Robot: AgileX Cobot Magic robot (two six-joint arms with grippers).
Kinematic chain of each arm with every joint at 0, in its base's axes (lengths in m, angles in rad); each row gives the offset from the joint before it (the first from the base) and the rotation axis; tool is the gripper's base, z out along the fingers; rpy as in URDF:
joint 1: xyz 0 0 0.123 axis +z
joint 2: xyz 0 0 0 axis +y
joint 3: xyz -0.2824 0 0.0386 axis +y
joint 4: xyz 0.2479 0 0.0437 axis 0.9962 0 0.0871
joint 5: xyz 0 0 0 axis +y
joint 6: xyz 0.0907 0 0.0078 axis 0.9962 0 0.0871
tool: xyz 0 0 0 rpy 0 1.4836 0
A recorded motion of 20 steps. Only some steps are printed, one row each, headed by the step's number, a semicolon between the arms.
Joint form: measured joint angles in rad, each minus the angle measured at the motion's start. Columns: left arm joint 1, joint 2, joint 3, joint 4, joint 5, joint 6; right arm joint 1, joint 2, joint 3, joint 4, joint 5, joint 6.
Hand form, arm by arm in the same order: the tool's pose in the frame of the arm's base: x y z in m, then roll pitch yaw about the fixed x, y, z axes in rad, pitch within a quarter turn. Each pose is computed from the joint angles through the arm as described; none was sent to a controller.
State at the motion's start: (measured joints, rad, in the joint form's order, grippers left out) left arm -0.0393 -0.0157 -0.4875 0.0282 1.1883 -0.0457; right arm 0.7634 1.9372 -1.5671 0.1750 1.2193 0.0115
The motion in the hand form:
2: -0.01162 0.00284 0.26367 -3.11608 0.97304 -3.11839; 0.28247 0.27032 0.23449 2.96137 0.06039 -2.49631
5: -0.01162 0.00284 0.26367 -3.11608 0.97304 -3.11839; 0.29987 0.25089 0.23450 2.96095 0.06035 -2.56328
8: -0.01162 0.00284 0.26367 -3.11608 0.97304 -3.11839; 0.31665 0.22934 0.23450 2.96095 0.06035 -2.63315
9: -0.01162 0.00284 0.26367 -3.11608 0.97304 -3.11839; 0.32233 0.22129 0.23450 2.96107 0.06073 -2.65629
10: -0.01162 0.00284 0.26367 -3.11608 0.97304 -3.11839; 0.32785 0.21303 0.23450 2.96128 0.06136 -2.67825
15: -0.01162 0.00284 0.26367 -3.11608 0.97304 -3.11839; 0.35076 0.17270 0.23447 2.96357 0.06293 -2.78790
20: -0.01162 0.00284 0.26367 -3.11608 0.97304 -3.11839; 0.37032 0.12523 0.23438 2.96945 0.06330 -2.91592
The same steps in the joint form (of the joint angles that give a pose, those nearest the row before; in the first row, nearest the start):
2: 0.0000 0.0000 0.0000 0.0000 0.0000 0.0000; -0.0405 0.0000 0.0000 0.0115 0.0000 0.0022
5: 0.0000 0.0000 0.0000 0.0000 0.0000 0.0000; -0.1074 0.0000 0.0000 0.0120 0.0000 0.0023
8: 0.0000 0.0000 0.0000 0.0000 0.0000 0.0000; -0.1772 0.0000 0.0000 0.0120 0.0000 0.0023
9: 0.0000 0.0000 0.0000 0.0000 0.0000 0.0000; -0.2024 0.0000 0.0000 0.0120 0.0000 0.0002
10: 0.0000 0.0000 0.0000 0.0000 0.0000 0.0000; -0.2278 0.0000 0.0000 0.0120 0.0000 -0.0033
15: 0.0000 0.0000 0.0000 0.0000 0.0000 0.0000; -0.3461 0.0000 0.0000 0.0101 0.0000 -0.0115
20: 0.0000 0.0000 0.0000 0.0000 0.0000 0.0000; -0.4763 0.0000 0.0000 0.0040 0.0000 -0.0115

